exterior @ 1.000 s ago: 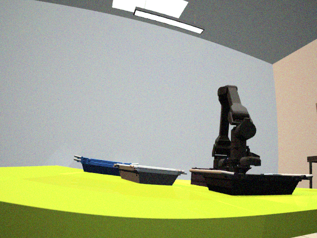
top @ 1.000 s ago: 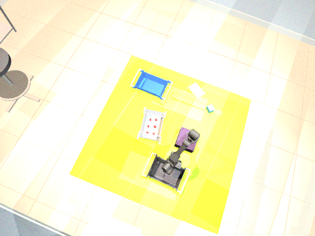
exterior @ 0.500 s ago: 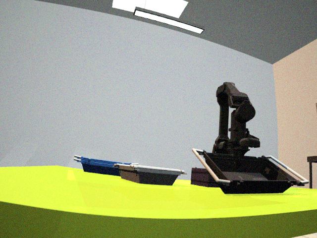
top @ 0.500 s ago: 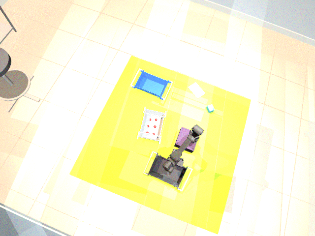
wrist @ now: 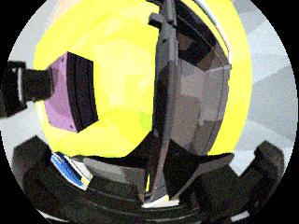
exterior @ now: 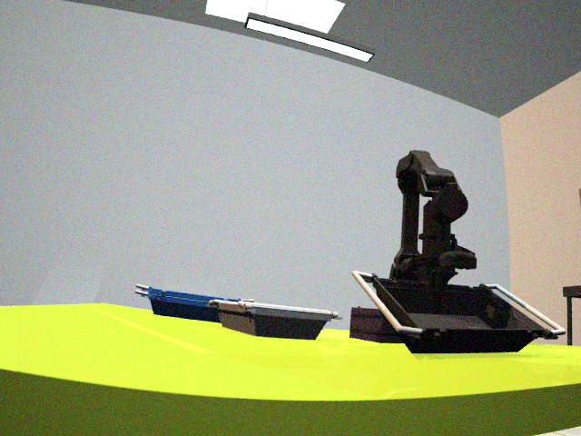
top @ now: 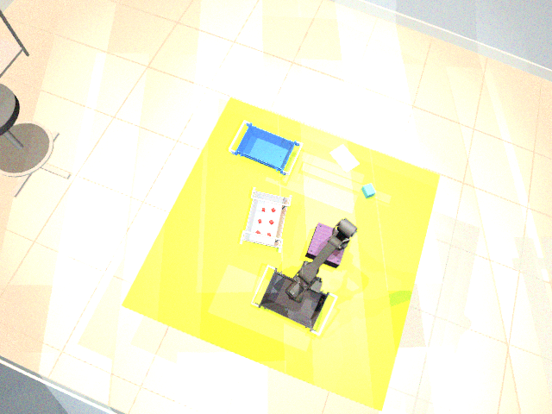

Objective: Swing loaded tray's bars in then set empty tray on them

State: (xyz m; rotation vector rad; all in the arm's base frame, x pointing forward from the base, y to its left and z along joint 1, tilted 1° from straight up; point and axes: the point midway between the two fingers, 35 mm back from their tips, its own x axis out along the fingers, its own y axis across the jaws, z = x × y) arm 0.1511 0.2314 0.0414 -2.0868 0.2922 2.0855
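My gripper tip is 8 cm to the right of the dark grey tray, 2 cm short of it and 1 cm above it. The rest, counted from my gripper tip: white card (76 cm to the right, 16 cm behind, 8 cm below); then cyan block (58 cm to the right, 31 cm behind, 6 cm below).
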